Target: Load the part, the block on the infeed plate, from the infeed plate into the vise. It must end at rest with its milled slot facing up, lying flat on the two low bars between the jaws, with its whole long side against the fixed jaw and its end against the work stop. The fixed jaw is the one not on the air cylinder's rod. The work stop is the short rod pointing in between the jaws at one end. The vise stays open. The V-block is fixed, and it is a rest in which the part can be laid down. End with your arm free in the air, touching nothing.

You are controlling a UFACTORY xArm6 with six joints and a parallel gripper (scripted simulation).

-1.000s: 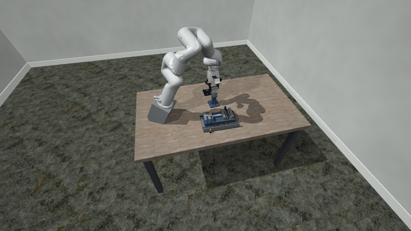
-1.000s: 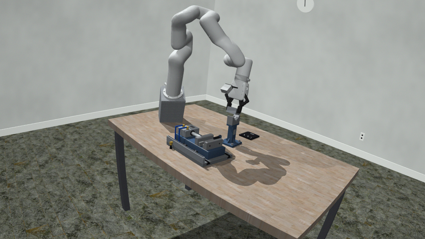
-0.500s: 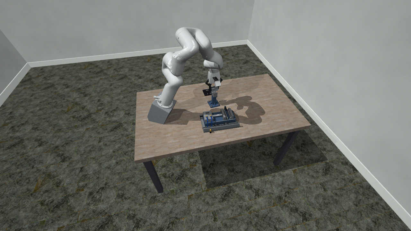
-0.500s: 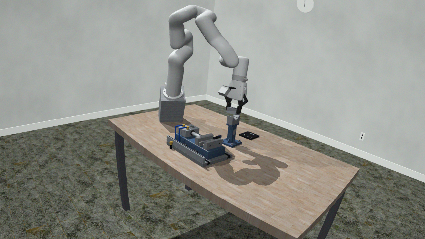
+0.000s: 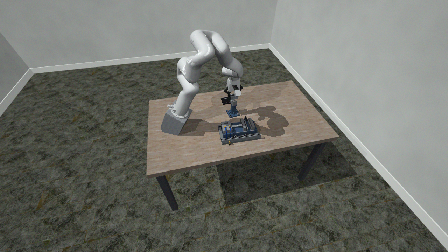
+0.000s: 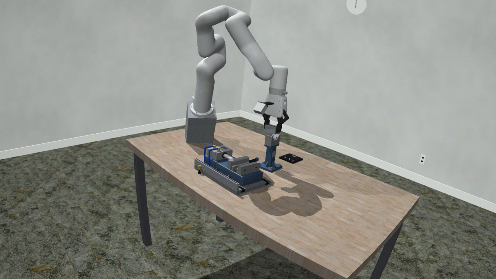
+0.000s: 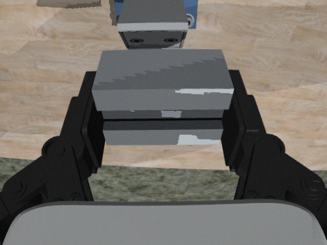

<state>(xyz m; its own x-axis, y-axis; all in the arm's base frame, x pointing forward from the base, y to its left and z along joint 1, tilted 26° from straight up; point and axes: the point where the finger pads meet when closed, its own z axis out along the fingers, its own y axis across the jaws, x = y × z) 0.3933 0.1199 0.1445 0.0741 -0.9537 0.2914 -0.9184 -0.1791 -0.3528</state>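
Now: hand right at the grey block. Round my hand: cylinder rod 30 mm behind, 220 mm to the right, 120 mm below; then dark work stop rod 60 mm ahead, 170 mm to the right, 110 mm below; then blue v-block stand 140 mm below.
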